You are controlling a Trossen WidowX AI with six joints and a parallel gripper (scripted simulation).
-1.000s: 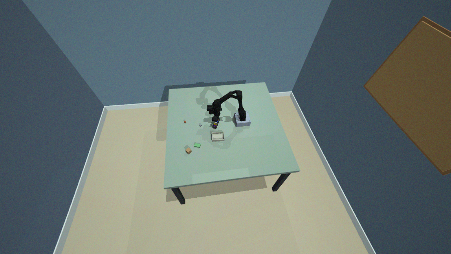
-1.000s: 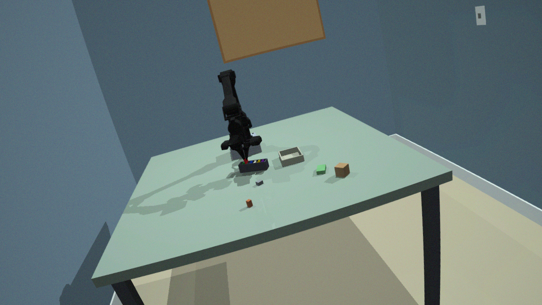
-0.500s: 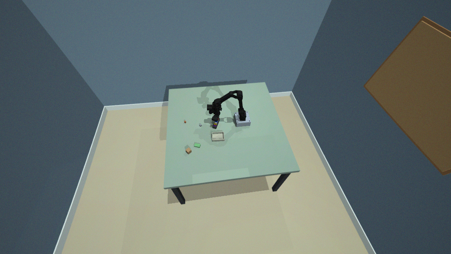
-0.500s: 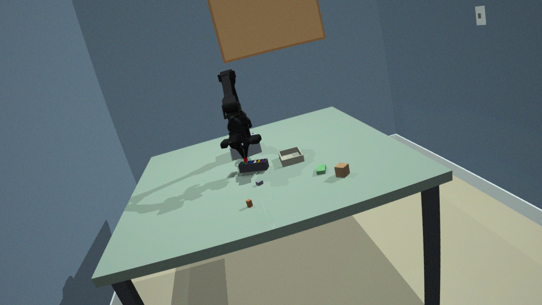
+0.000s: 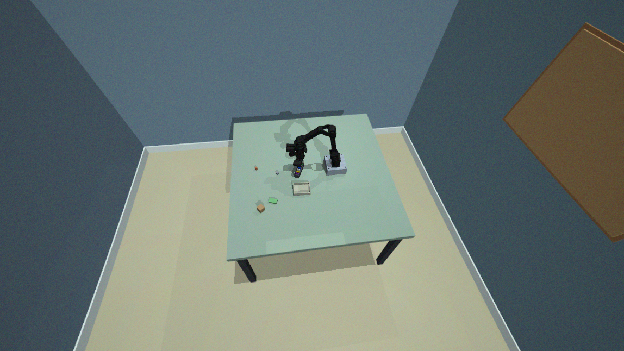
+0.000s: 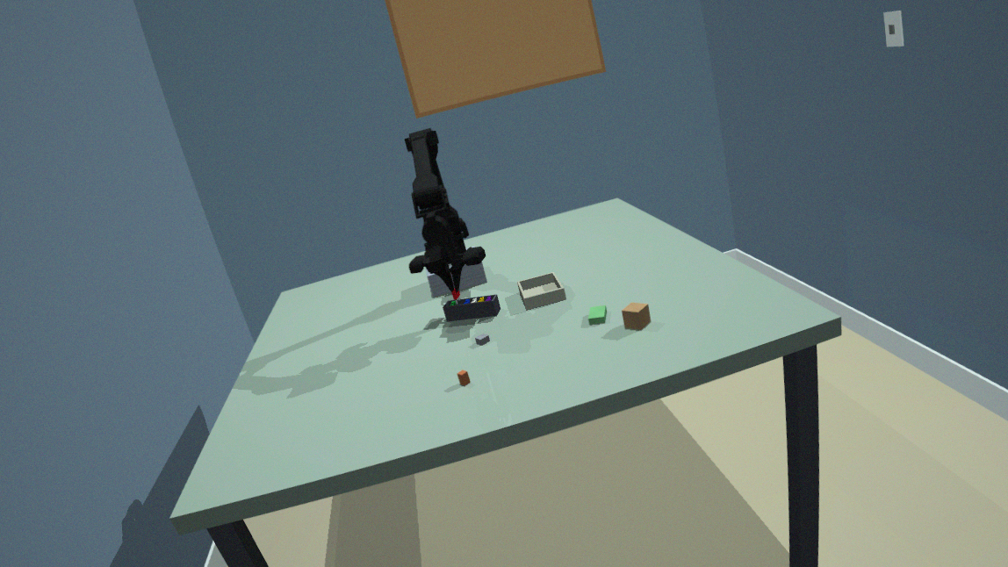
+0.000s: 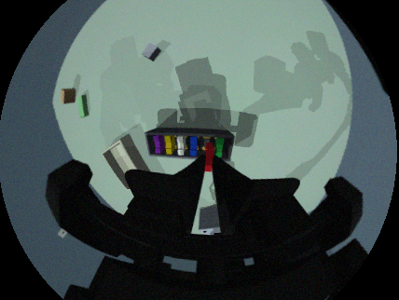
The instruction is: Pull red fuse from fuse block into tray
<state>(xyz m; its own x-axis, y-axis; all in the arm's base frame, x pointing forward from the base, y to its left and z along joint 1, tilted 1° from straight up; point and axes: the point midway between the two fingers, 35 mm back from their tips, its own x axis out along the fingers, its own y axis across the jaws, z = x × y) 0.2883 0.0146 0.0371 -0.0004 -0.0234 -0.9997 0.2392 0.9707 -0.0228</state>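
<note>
The beige tray is 210 mm to the left of my gripper tip, 70 mm below it and 20 mm behind it. The rest, counted from my gripper tip: orange block 360 mm ahead, 60 mm below, 30 mm to the left; then red fuse 10 mm below; then grey block 180 mm ahead, 60 mm to the left, 60 mm below.
</note>
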